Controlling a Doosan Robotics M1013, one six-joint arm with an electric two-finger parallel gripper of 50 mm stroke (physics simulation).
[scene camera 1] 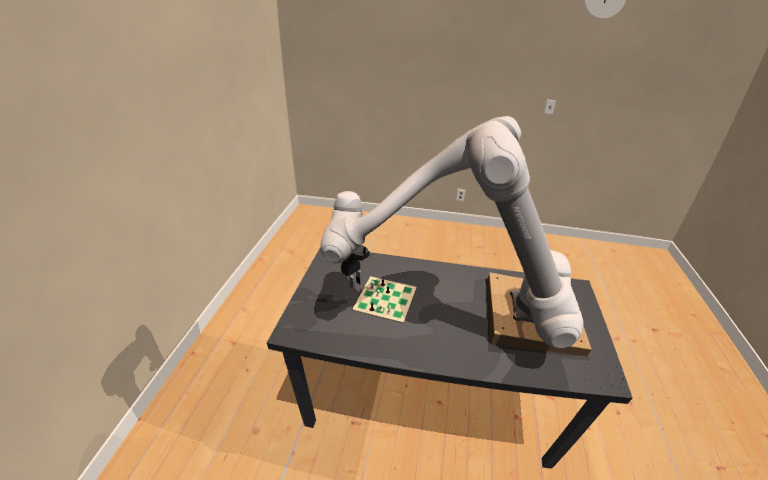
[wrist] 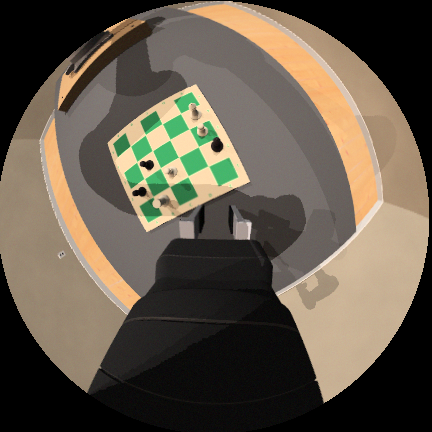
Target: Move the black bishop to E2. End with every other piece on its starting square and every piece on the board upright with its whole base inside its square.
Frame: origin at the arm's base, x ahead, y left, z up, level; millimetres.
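Seen in the pictures: gripper, fingertip midpoint: (scene camera 1: 355, 285) (wrist: 216, 213).
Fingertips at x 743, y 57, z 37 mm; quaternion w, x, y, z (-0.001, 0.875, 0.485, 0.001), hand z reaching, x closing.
Note:
A point is followed by its place in that frame.
The black piece (wrist: 216, 145) @(x 663, y 106, z -21 mm) (scene camera 1: 372, 307) @(x 657, y 112, z -20 mm) that I take for the bishop stands upright on a cream square of the board's edge row, its base apparently inside. The green-and-cream chessboard (wrist: 165, 154) @(x 622, y 26, z -37 mm) (scene camera 1: 407, 289) @(x 536, y -46, z -37 mm) lies on the table. My gripper (wrist: 216, 213) @(x 743, y 57, z 37 mm) (scene camera 1: 355, 284) @(x 743, y 57, z 37 mm) is partly open and empty, off the board's edge and above the table. The piece types and square labels are too small to read surely.
One white piece (wrist: 202, 131) @(x 628, y 101, z -26 mm) stands beside that black piece, another (wrist: 194, 111) @(x 592, y 109, z -18 mm) beyond. Two black pieces (wrist: 146, 164) @(x 620, y -8, z -23 mm) (wrist: 139, 191) @(x 650, y -47, z -24 mm) and two white pieces (wrist: 172, 172) @(x 659, y 23, z -27 mm) (wrist: 161, 201) @(x 690, y -15, z -12 mm) stand at the other side. The robot's wooden base plate (scene camera 1: 501, 333) @(x 144, y 177, z 18 mm) is at the table's far end.

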